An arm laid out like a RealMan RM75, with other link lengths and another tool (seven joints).
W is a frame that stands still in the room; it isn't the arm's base.
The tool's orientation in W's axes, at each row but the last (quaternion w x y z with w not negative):
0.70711 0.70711 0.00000 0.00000
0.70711 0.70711 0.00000 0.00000
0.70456 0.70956 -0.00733 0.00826
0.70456 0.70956 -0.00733 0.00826
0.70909 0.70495 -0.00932 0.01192
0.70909 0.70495 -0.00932 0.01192
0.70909 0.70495 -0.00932 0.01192
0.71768 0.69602 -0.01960 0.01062
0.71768 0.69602 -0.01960 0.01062
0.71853 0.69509 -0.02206 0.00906
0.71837 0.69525 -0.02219 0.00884
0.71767 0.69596 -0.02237 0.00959
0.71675 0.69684 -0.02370 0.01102
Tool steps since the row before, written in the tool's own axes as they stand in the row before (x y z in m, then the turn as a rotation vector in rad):
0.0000 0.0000 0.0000 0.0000 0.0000 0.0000
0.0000 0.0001 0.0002 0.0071 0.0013 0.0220
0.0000 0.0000 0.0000 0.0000 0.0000 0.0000
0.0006 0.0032 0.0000 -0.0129 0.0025 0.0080
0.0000 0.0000 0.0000 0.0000 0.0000 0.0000
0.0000 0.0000 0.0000 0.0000 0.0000 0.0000
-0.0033 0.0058 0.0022 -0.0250 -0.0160 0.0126
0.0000 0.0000 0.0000 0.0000 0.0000 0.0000
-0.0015 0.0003 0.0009 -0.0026 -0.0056 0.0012
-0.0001 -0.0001 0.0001 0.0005 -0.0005 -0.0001
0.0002 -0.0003 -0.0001 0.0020 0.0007 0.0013
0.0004 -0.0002 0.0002 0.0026 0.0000 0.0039
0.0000 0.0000 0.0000 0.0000 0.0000 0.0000
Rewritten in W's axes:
0.0000 0.0000 0.0000 0.0000 0.0000 0.0000
0.0000 -0.0002 0.0001 0.0071 -0.0220 0.0013
0.0000 0.0000 0.0000 0.0000 0.0000 0.0000
0.0005 0.0000 0.0032 -0.0129 -0.0080 0.0022
0.0000 0.0000 0.0000 0.0000 0.0000 0.0000
0.0000 0.0000 0.0000 0.0000 0.0000 0.0000
-0.0035 -0.0022 0.0057 -0.0245 -0.0128 -0.0167
0.0000 0.0000 0.0000 0.0000 0.0000 0.0000
-0.0015 -0.0009 0.0003 -0.0024 -0.0013 -0.0057
-0.0001 -0.0001 -0.0001 0.0005 0.0001 -0.0005
0.0002 0.0001 -0.0003 0.0019 -0.0013 0.0008
0.0004 -0.0002 -0.0002 0.0025 -0.0039 0.0002
0.0000 0.0000 0.0000 0.0000 0.0000 0.0000

